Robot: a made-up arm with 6 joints. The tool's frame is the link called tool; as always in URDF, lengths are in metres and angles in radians.
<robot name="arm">
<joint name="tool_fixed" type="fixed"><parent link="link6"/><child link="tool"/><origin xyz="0 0 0" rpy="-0.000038 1.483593 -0.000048"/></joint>
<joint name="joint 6" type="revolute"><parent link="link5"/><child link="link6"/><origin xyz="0.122 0 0.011" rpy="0 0 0"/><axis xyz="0.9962 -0.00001 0.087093"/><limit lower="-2.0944" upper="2.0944" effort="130" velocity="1.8"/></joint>
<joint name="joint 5" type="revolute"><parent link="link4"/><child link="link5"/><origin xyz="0 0 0" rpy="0 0 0"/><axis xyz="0.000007 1 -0.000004"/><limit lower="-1.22" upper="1.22" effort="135" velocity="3"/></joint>
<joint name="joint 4" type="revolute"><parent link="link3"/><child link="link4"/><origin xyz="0.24 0 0.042" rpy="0 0 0"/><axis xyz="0.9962 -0.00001 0.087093"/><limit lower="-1.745" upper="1.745" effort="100" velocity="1.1"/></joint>
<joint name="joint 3" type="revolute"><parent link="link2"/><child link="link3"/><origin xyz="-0.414 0 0.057" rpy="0 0 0"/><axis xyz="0.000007 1 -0.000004"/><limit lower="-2.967" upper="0" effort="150" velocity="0.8"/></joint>
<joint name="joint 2" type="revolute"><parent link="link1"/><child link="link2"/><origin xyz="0 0 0" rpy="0 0 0"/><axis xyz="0.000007 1 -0.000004"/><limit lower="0" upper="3.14" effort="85" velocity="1.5"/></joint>
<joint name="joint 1" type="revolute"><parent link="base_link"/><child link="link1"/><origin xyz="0 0 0.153" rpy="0 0 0"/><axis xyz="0 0 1"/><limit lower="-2.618" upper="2.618" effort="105" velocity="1.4"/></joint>
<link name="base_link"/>
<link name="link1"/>
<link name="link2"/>
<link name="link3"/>
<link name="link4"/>
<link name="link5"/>
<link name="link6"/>
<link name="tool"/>
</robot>
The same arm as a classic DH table. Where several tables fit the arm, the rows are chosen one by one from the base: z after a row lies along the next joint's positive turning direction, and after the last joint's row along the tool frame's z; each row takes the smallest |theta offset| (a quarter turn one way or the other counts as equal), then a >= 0, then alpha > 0; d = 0 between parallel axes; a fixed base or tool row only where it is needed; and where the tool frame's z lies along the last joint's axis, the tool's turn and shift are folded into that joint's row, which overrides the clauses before.
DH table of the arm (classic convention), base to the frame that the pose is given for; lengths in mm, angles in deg. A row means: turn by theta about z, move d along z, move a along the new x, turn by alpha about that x. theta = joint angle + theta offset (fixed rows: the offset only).
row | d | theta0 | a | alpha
joint 1 | 153 | 0 | 0 | -90
joint 2 | 0 | 7.84 | -417.9 | 0
joint 3 | 0 | 77.16 | -20.9 | 90
joint 4 | 242.7 | 0 | 0 | -90
joint 5 | 0 | 0 | -0.3 | 90
joint 6 | 122.5 | 0 | 0 | 0
Joint limits (deg, base to tool): -150..150 0..179.91 -170..0 -99.98..99.98 -69.9..69.9 -120..120

